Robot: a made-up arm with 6 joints.
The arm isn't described. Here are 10 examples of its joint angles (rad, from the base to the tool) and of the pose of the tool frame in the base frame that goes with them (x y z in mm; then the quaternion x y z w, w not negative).
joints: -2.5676 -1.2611 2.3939 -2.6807 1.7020 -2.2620
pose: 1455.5 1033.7 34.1 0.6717 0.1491 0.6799 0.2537
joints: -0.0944 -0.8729 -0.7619 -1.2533 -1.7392 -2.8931
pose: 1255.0 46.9 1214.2 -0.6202 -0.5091 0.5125 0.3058
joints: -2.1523 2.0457 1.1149 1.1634 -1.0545 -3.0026
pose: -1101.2 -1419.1 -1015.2 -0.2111 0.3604 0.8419 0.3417
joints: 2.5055 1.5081 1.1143 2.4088 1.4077 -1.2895
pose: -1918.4 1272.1 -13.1 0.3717 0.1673 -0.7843 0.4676
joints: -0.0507 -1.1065 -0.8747 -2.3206 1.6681 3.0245
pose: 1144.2 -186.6 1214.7 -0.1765 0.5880 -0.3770 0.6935
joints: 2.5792 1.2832 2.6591 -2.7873 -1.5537 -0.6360
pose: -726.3 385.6 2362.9 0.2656 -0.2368 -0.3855 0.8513
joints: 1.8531 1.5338 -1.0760 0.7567 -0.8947 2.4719
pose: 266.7 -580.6 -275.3 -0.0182 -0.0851 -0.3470 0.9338
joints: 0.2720 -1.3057 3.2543 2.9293 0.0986 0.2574
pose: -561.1 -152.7 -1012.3 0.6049 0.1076 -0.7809 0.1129
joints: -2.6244 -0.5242 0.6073 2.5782 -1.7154 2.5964
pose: -304.5 -66.1 2639.9 -0.8302 -0.5241 -0.0163 0.1892
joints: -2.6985 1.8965 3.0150 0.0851 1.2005 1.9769
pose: -1123.0 -548.4 1977.9 0.5712 -0.2373 0.3475 0.7047
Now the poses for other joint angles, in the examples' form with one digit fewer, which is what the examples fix.
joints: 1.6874 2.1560 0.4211 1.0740 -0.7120 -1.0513
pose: 43 504 -1473 -0.775 0.369 0.231 0.458
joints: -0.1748 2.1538 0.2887 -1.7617 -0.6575 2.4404
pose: 361 44 -1457 0.090 0.614 0.360 0.697
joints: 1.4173 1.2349 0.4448 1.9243 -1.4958 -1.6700
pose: 474 1983 -225 -0.349 -0.116 0.038 0.929
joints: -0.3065 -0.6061 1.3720 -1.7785 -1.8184 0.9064
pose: -825 436 2443 -0.550 -0.287 0.562 0.547
